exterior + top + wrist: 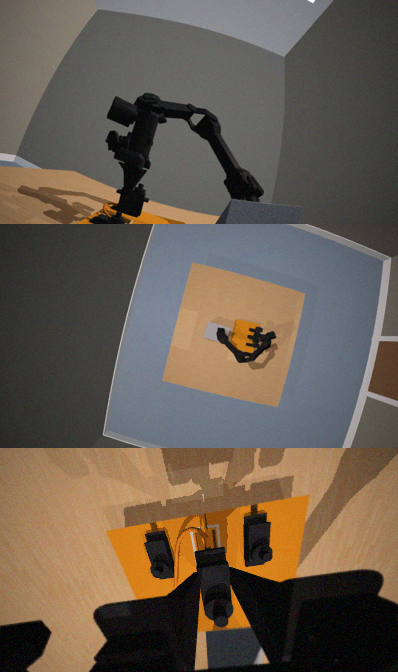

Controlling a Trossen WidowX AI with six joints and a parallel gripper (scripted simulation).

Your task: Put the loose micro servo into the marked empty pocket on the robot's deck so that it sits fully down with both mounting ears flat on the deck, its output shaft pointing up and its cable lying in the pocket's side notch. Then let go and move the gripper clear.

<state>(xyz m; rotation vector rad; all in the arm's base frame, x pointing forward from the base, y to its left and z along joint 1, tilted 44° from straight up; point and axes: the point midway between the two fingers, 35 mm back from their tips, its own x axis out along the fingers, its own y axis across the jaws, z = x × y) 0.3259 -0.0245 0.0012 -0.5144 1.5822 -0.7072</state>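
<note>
Now: the orange deck 100 mm behind my gripper tip, 10 mm to the left of it and 100 mm below it.
</note>
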